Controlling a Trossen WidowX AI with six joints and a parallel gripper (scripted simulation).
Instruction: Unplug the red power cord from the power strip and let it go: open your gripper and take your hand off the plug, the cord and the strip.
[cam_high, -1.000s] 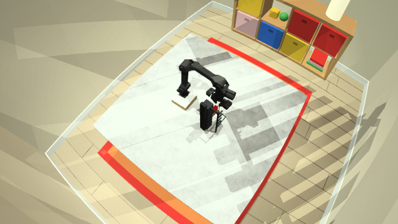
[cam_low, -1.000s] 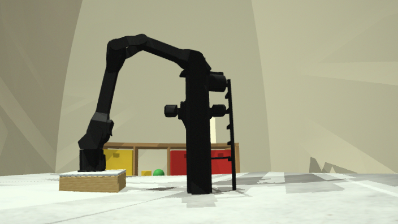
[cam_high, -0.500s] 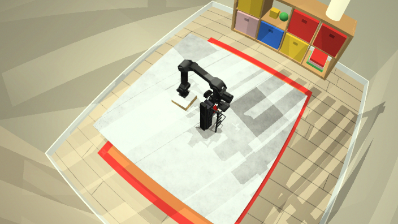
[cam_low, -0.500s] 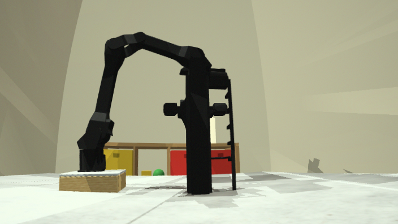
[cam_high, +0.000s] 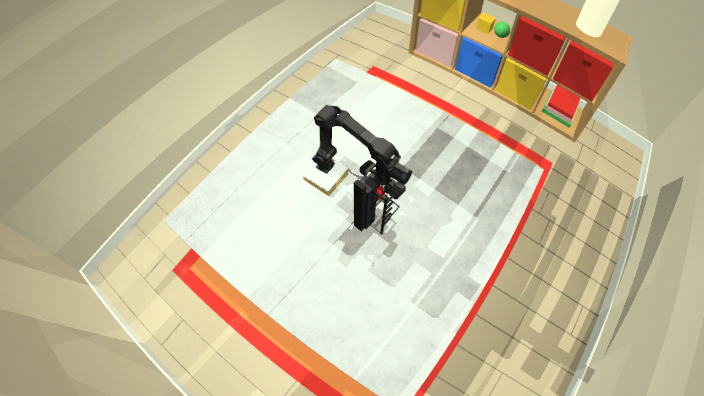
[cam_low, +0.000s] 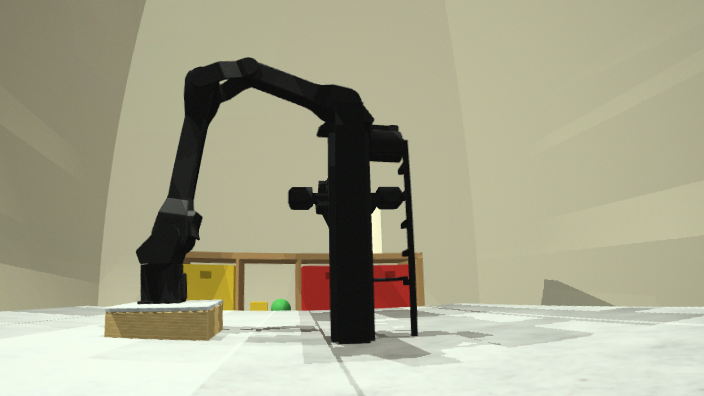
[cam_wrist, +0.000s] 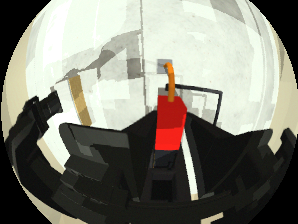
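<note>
Right now the red plug is 3 cm to the right of my gripper tip.
</note>
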